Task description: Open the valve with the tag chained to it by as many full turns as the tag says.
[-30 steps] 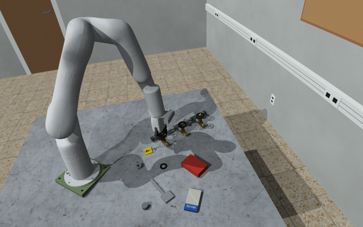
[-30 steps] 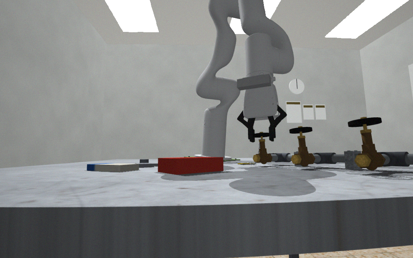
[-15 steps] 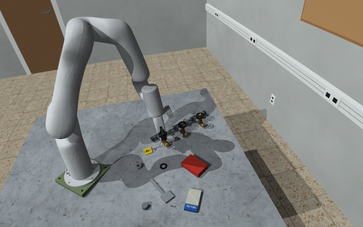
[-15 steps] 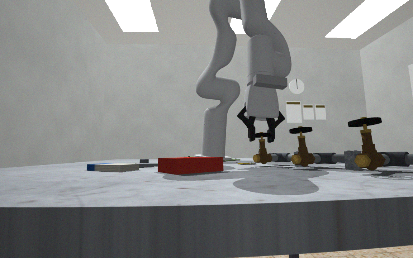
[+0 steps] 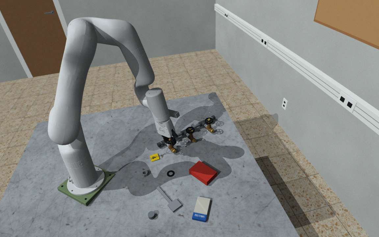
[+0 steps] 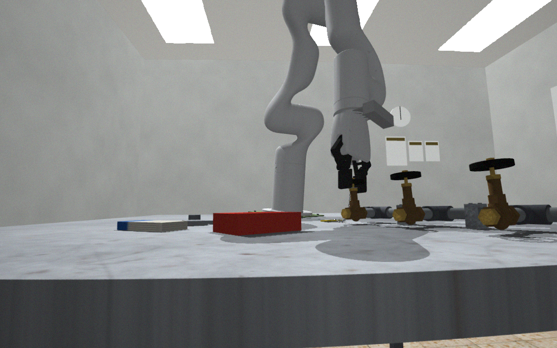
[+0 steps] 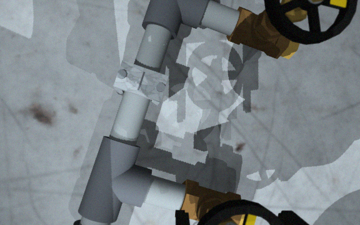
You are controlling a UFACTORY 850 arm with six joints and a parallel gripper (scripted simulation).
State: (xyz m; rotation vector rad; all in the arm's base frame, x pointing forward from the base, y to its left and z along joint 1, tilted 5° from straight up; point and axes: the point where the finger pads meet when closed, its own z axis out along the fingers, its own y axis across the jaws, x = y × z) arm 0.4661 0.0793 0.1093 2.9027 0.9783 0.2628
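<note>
The yellow tag lies 90 mm below my hand, 90 mm behind it and 20 mm to the right of it. The rest, counted from my hand: black washer (160 mm to the right, 90 mm below, 30 mm behind); red block (210 mm to the right, 130 mm ahead, 70 mm below); grey nut (170 mm behind, 120 mm to the right, 80 mm below).
</note>
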